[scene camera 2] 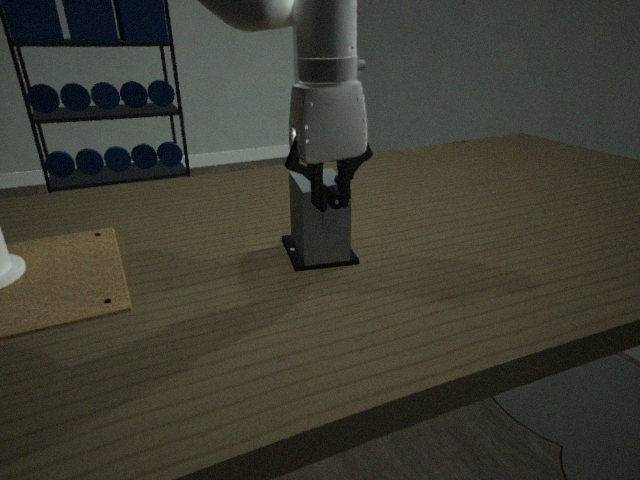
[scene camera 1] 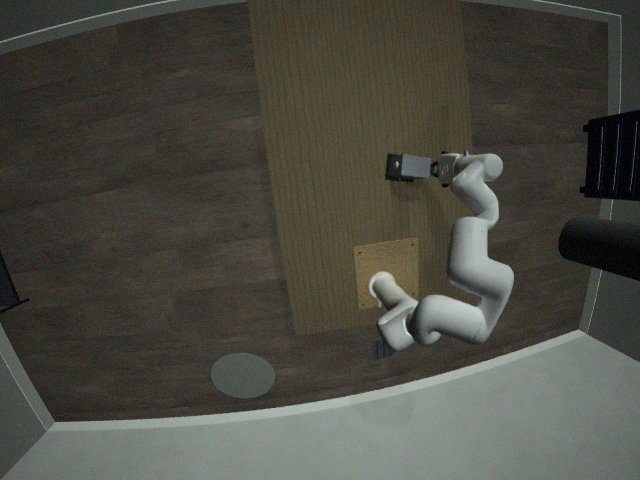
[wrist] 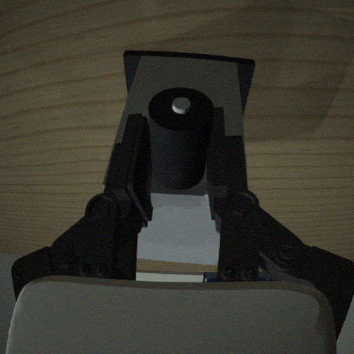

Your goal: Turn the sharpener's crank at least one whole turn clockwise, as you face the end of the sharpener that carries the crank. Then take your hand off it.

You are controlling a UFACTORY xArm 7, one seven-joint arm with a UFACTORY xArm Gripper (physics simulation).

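Observation:
The sharpener, a grey box (scene camera 1: 416,166) (scene camera 2: 326,237) (wrist: 182,72) on a dark base plate, stands upright on the wooden table. Its crank has a black cylindrical knob (scene camera 2: 336,200) (wrist: 180,155) with a light pin at its end. The knob sticks out near the top of the sharpener's end face. My gripper (scene camera 1: 435,168) (scene camera 2: 332,202) (wrist: 180,131) points down over that end and is shut on the crank knob, one finger on each side. The crank's arm is mostly hidden behind the knob and fingers.
The wooden table (scene camera 1: 330,103) (scene camera 2: 439,232) carries the arm's tan mounting board (scene camera 1: 385,249) (scene camera 2: 67,273), left of the sharpener in the scene camera 2 view. A black rack (scene camera 2: 118,178) with blue round items and boxes stands beyond the table.

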